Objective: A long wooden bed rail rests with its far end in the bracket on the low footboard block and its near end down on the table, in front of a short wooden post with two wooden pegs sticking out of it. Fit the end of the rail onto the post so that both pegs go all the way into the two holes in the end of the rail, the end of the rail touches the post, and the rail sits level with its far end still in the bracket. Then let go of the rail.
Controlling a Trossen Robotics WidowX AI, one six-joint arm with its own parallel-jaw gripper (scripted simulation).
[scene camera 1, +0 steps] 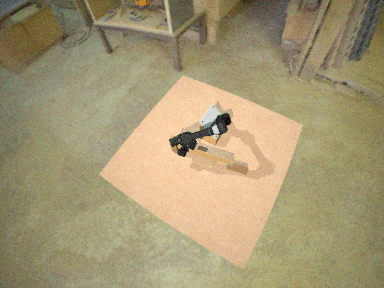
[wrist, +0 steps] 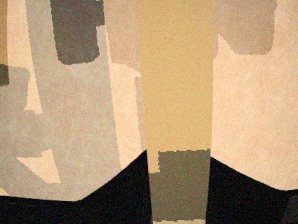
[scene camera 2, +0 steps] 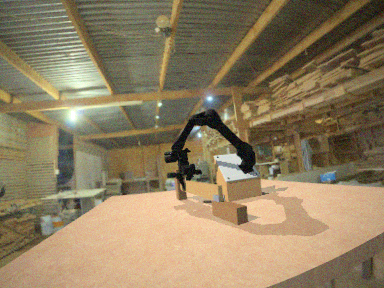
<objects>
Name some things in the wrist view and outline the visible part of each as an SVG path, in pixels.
My gripper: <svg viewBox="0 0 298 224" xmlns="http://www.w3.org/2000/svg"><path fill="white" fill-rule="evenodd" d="M212 157L212 161L209 164L208 200L206 200L205 224L298 224L298 189L275 189L273 186L262 184L261 181L242 175L239 171L234 171L229 165L221 163L221 161ZM148 151L145 149L136 160L133 160L132 163L129 163L122 171L118 172L113 180L110 179L108 183L100 186L100 188L94 190L93 193L88 194L82 200L53 201L40 200L40 198L0 196L0 224L150 224L150 220L152 220L152 198L150 198Z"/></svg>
A wooden rail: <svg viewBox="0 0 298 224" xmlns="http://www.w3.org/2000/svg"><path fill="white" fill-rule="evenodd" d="M136 0L138 51L140 51L142 100L144 100L146 151L148 151L153 224L205 224L206 200L208 200L209 164L212 161L214 85L212 0Z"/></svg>
</objects>
